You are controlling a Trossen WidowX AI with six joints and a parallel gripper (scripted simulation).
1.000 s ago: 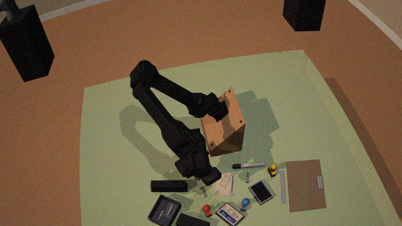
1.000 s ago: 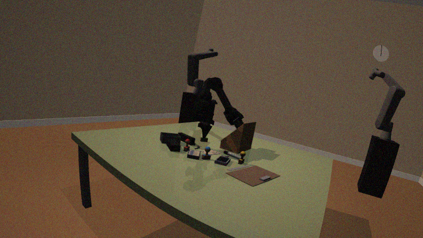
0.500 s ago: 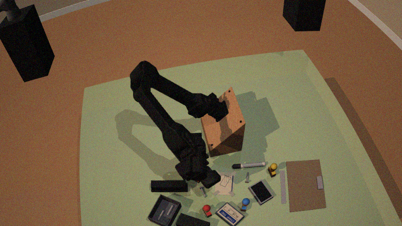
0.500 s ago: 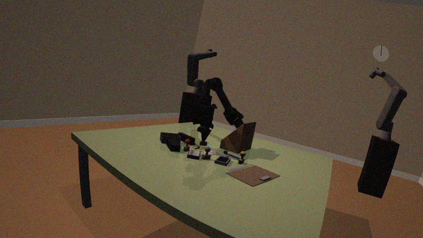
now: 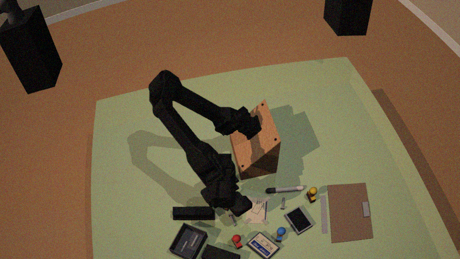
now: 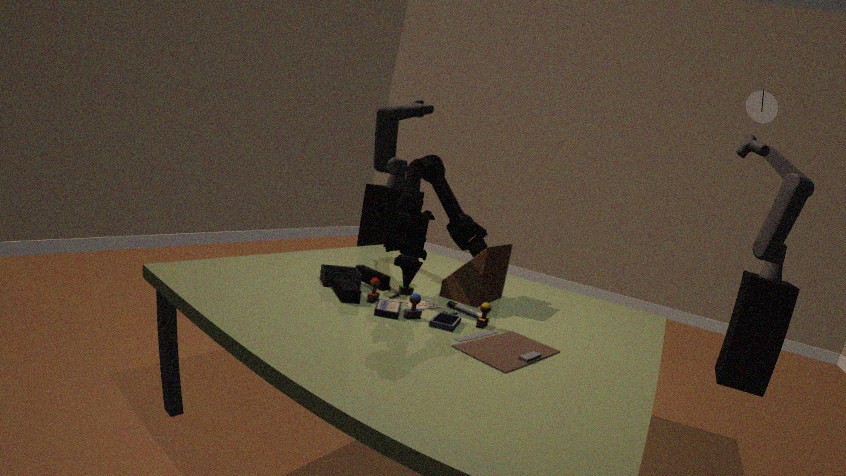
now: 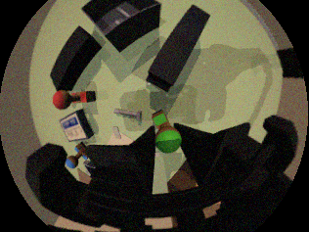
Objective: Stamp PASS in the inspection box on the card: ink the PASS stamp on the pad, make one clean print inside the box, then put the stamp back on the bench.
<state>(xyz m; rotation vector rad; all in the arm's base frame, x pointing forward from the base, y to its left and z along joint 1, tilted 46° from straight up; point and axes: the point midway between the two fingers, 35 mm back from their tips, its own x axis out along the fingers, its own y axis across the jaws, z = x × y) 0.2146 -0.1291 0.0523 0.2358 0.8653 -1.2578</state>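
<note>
Right now the green-knobbed stamp is 1 cm below my gripper tip. From my gripper tip the other things lie so: pale card 9 cm to the left, 4 cm ahead, 3 cm below; then black block 12 cm to the right, 2 cm ahead, 1 cm below; then red stamp 15 cm ahead, 1 cm below.
</note>
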